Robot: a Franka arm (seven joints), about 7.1 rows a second.
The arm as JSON. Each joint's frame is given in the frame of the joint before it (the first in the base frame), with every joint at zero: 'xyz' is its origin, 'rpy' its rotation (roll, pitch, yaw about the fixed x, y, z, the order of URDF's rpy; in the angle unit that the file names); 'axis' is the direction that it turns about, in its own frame. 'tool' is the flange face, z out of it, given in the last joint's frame.
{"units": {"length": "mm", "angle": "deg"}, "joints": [
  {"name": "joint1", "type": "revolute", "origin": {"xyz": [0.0, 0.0, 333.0], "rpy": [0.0, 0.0, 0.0]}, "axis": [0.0, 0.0, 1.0]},
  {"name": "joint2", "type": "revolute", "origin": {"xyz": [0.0, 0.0, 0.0], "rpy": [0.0, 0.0, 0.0]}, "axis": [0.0, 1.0, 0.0]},
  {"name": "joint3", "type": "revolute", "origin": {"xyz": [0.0, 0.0, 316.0], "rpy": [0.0, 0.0, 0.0]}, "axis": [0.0, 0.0, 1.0]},
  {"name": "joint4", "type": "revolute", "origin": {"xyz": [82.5, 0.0, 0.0], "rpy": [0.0, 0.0, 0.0]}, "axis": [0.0, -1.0, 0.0]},
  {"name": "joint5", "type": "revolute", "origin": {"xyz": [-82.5, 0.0, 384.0], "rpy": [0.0, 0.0, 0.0]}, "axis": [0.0, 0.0, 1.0]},
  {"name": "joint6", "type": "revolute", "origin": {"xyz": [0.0, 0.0, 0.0], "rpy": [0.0, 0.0, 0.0]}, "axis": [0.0, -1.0, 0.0]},
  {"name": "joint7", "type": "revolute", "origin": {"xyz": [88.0, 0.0, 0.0], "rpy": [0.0, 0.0, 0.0]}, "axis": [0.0, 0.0, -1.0]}
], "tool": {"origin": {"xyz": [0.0, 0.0, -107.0], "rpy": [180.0, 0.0, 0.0]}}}
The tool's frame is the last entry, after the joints.
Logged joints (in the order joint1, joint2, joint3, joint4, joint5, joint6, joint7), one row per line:
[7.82 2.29 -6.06 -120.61 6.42 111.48 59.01]
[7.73 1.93 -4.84 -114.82 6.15 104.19 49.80]
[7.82 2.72 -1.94 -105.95 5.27 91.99 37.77]
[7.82 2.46 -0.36 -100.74 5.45 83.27 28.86]
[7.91 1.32 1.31 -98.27 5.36 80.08 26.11]
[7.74 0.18 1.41 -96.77 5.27 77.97 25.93]
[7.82 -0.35 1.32 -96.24 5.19 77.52 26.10]
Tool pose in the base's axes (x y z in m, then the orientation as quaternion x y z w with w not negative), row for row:
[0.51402 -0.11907 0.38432 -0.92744 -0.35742 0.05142 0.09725]
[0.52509 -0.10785 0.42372 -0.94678 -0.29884 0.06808 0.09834]
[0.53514 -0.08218 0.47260 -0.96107 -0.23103 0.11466 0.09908]
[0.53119 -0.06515 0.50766 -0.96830 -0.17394 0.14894 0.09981]
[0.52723 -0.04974 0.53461 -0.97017 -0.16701 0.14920 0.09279]
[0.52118 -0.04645 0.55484 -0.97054 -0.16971 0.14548 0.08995]
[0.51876 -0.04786 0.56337 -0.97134 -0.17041 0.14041 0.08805]
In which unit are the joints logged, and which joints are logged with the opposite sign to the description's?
The joints are logged in degrees. Opposite sign: joint1, joint7.
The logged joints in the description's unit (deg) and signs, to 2 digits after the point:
[-7.82 2.29 -6.06 -120.61 6.42 111.48 -59.01]
[-7.73 1.93 -4.84 -114.82 6.15 104.19 -49.80]
[-7.82 2.72 -1.94 -105.95 5.27 91.99 -37.77]
[-7.82 2.46 -0.36 -100.74 5.45 83.27 -28.86]
[-7.91 1.32 1.31 -98.27 5.36 80.08 -26.11]
[-7.74 0.18 1.41 -96.77 5.27 77.97 -25.93]
[-7.82 -0.35 1.32 -96.24 5.19 77.52 -26.10]

